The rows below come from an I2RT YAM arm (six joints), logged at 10 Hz.
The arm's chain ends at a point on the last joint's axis. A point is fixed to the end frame.
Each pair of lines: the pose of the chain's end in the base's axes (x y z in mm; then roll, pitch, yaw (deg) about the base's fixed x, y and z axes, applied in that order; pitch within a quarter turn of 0, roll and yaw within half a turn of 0), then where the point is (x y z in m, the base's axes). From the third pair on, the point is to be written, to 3 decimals.
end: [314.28 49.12 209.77 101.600 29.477 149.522]
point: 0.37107 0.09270 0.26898
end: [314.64 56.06 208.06 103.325 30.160 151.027]
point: 0.37108 0.10195 0.26584
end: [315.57 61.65 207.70 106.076 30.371 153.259]
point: 0.372 0.111 0.263
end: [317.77 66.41 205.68 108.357 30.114 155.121]
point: 0.375 0.118 0.258
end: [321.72 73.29 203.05 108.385 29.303 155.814]
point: 0.379 0.125 0.255
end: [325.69 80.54 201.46 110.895 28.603 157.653]
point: 0.384 0.134 0.250
